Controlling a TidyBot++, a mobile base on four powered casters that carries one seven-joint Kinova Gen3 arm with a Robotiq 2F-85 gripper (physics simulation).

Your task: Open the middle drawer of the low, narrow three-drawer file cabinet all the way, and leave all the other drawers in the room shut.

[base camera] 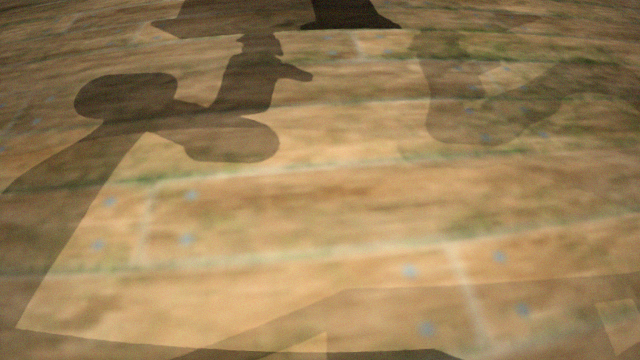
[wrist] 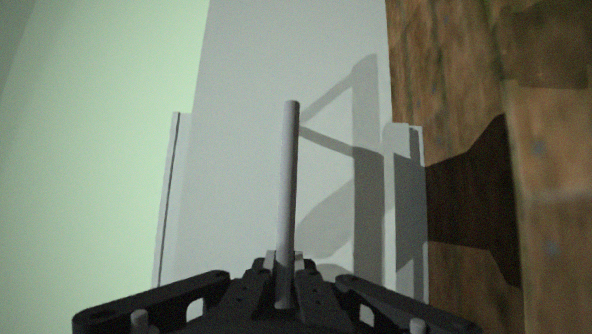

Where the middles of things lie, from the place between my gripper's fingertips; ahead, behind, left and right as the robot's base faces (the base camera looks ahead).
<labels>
Now: hand 24 cm short of the middle drawer [wrist: 290, 148] and 1 cm to the right of it.
</labels>
